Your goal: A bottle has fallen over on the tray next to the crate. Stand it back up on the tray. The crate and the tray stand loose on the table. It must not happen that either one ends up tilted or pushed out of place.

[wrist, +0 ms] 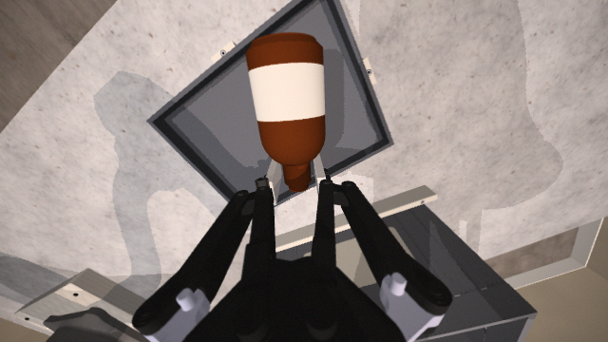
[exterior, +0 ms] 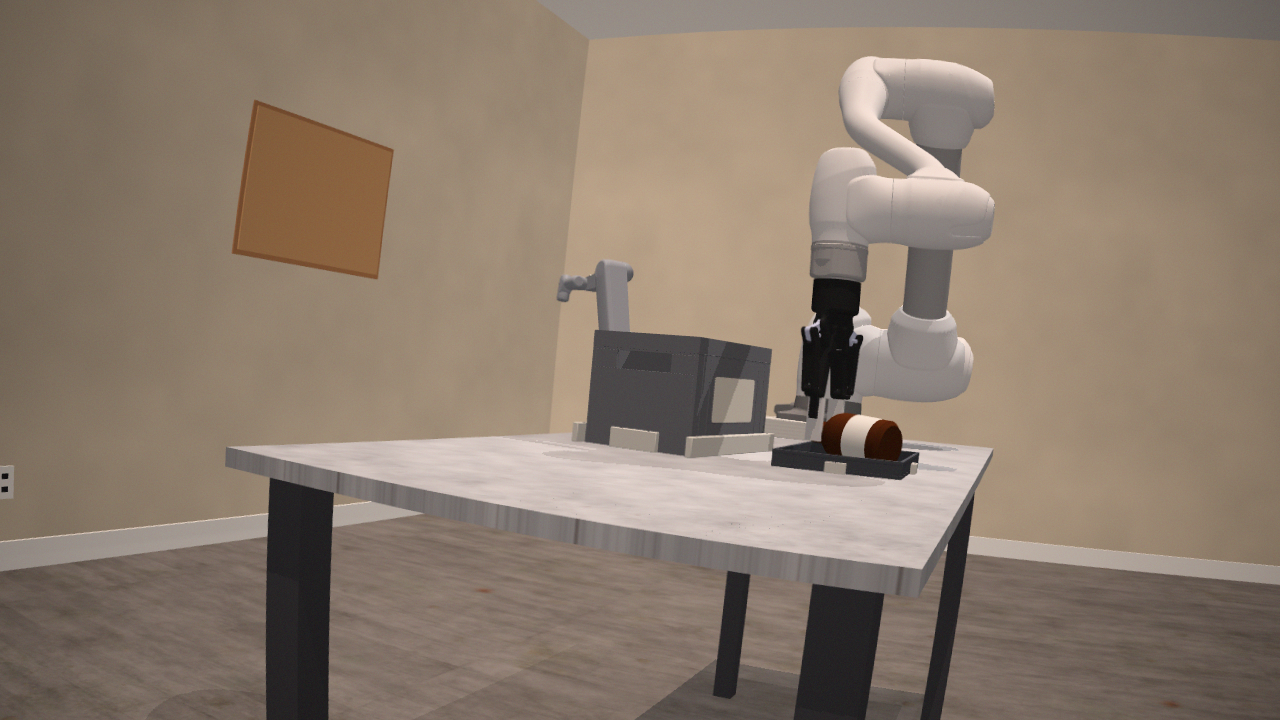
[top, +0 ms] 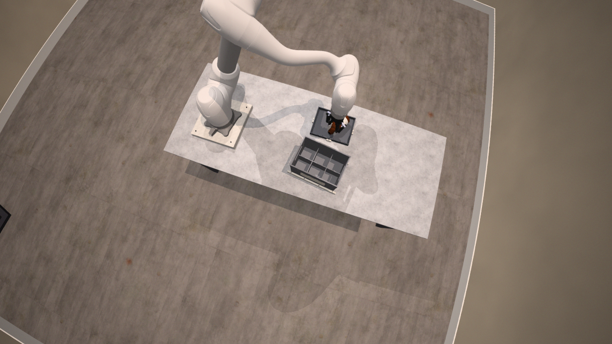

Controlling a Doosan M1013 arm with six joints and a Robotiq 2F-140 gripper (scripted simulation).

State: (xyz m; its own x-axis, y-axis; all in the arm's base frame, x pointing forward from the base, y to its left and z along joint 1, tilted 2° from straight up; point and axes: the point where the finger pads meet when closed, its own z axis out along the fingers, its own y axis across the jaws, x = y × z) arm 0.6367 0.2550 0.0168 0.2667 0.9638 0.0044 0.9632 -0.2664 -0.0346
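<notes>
Right now my hand is 10 mm short of the brown bottle, 50 mm to the right of it and 20 mm above it. The rest, counted from my hand: grey crate 30 mm ahead, 240 mm to the right, 20 mm above; then dark tray 10 mm behind, 50 mm to the left, 60 mm below.
</notes>
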